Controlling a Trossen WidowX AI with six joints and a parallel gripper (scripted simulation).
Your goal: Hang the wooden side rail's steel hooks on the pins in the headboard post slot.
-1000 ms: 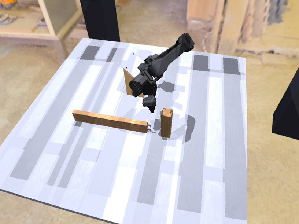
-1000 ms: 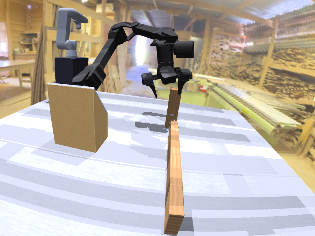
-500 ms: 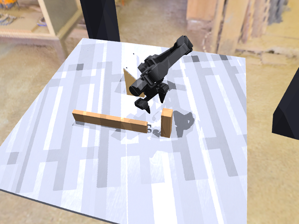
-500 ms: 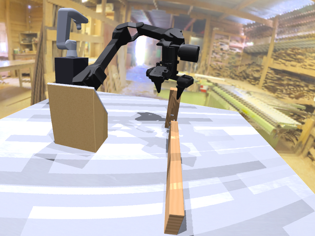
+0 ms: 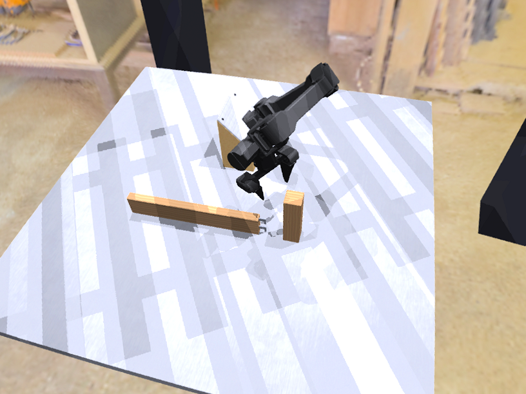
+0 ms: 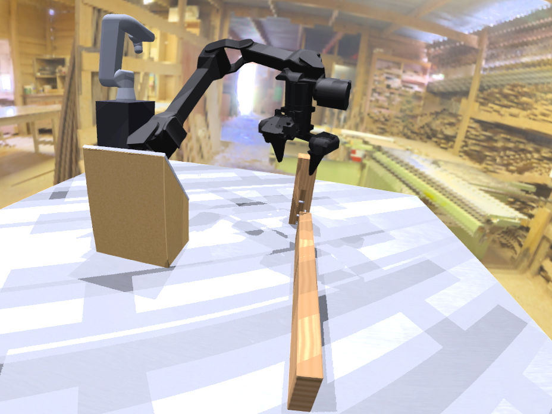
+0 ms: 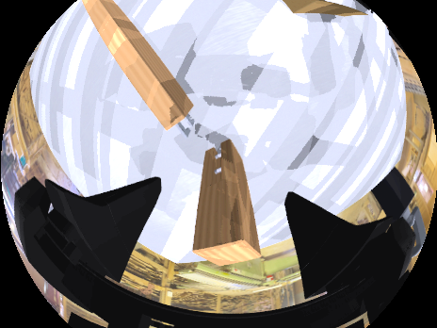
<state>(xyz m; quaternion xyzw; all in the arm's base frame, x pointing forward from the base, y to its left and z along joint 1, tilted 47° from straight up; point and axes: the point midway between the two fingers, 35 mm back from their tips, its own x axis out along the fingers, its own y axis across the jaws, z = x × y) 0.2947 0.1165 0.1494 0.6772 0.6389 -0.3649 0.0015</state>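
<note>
My gripper tip is now 20 mm short of the headboard post, 60 mm to the right of it and 80 mm above it.
</note>
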